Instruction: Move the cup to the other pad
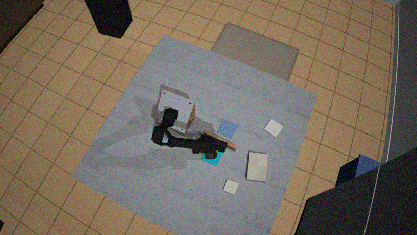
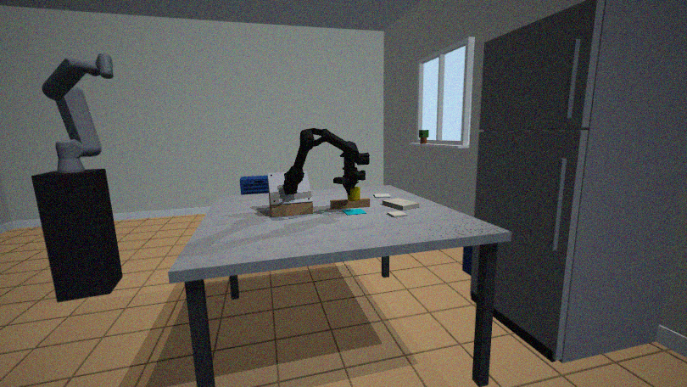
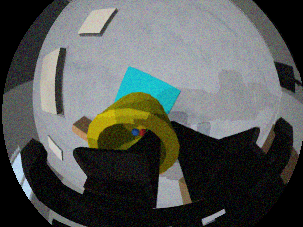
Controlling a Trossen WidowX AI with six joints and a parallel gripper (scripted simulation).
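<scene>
My gripper tip is 3 cm short of the cyan pad, 1 cm to the right of it and 11 cm above it. The rest, counted from my gripper tip: yellow cup (2 cm ahead, 1 cm to the left); then blue pad (6 cm ahead, 22 cm to the left, 11 cm below); then wooden bar (5 cm ahead, 12 cm to the left, 8 cm below).
</scene>
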